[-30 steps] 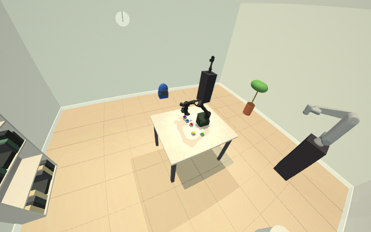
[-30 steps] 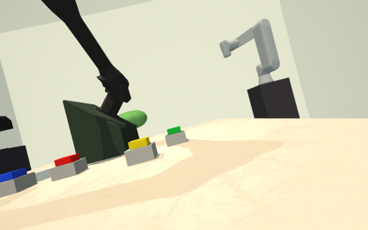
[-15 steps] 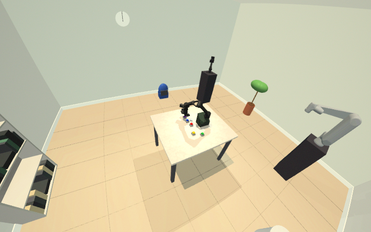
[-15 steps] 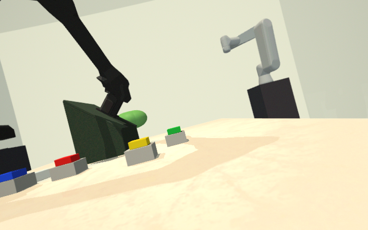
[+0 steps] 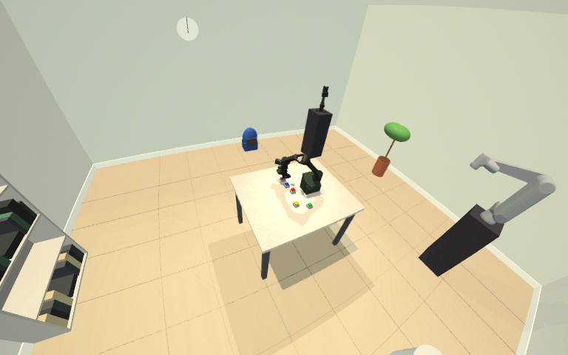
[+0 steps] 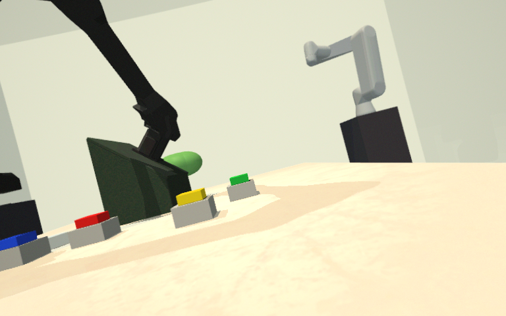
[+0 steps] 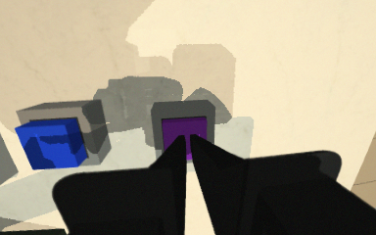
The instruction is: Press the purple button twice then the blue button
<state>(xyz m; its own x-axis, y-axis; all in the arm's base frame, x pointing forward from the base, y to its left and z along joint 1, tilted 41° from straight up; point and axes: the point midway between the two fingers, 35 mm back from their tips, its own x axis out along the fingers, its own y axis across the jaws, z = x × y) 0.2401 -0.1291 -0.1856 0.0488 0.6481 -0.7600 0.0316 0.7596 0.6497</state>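
Now: the purple button 1 cm below my gripper tip. Round my gripper tip: small grey block 7 cm behind, 9 cm to the left, 2 cm below; red button 1 cm behind, 19 cm to the left; blue button 1 cm ahead, 9 cm to the left.
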